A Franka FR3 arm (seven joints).
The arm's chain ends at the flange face. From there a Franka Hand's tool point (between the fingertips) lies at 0.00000 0.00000 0.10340 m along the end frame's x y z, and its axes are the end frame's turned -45 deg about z.
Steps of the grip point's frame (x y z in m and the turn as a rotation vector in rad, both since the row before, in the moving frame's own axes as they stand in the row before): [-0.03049, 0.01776, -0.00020, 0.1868, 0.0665, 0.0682]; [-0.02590, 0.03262, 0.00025, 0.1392, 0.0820, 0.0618]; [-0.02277, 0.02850, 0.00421, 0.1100, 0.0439, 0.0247]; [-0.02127, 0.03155, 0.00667, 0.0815, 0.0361, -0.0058]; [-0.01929, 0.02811, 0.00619, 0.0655, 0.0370, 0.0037]
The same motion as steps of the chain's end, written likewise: [-0.00090, 0.05280, 0.00183, 0.1791, -0.0851, 0.0682]; [0.00841, 0.05760, 0.00160, 0.1564, -0.0404, 0.0618]; [0.00873, 0.04754, 0.00493, 0.1088, -0.0467, 0.0247]; [0.01061, 0.04593, 0.00708, 0.0832, -0.0321, -0.0058]; [0.00830, 0.04101, 0.00648, 0.0725, -0.0202, 0.0037]
